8 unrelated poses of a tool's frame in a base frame.
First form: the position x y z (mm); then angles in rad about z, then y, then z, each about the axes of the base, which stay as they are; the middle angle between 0 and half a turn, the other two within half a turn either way.
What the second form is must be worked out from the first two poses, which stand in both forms.
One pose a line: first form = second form
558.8, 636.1, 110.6, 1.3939, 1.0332, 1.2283 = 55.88, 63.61, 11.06, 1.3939, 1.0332, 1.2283
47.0, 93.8, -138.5, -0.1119, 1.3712, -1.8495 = 4.70, 9.38, -13.85, -0.1119, 1.3712, -1.8495
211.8, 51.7, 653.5, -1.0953, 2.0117, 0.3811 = 21.18, 5.17, 65.35, -1.0953, 2.0117, 0.3811
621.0, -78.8, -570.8, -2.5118, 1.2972, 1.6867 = 62.10, -7.88, -57.08, -2.5118, 1.2972, 1.6867
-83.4, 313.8, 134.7, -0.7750, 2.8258, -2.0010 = -8.34, 31.38, 13.47, -0.7750, 2.8258, -2.0010
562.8, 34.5, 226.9, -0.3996, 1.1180, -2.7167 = 56.28, 3.45, 22.69, -0.3996, 1.1180, -2.7167
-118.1, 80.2, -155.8, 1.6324, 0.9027, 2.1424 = -11.81, 8.02, -15.58, 1.6324, 0.9027, 2.1424
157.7, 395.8, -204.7, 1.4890, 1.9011, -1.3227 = 15.77, 39.58, -20.47, 1.4890, 1.9011, -1.3227
